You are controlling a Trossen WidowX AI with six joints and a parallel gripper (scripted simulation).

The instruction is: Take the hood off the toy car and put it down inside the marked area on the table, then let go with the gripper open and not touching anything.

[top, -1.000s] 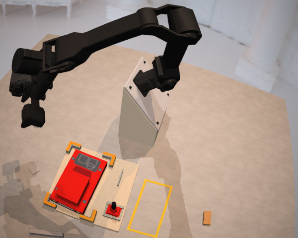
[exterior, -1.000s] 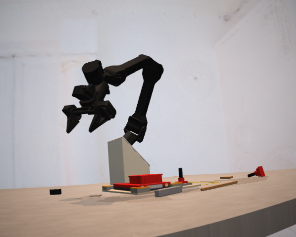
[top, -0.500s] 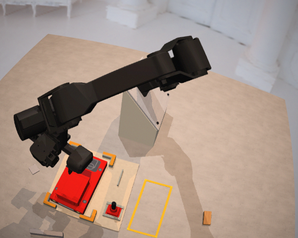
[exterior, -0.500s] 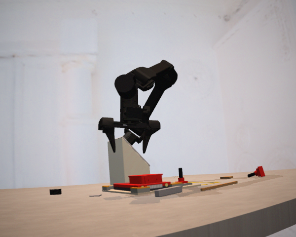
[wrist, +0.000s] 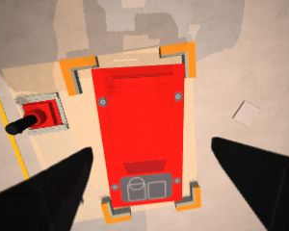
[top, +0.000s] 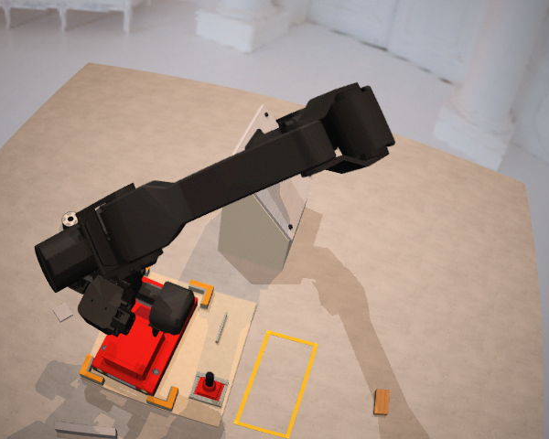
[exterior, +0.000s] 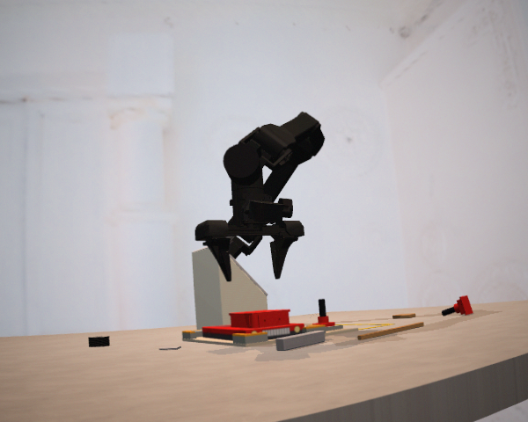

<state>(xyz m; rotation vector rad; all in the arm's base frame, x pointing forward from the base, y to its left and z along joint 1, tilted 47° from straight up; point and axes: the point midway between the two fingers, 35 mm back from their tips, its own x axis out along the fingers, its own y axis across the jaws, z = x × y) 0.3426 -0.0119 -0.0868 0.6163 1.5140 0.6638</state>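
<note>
Right now the hood is 60 mm below my gripper tip. Also, from my gripper tip: black wheel (240 mm to the right, 190 mm behind, 100 mm below); then orange block (390 mm to the left, 100 mm below, 70 mm behind); then grey bar (170 mm ahead, 100 mm below, 10 mm to the right).
</note>
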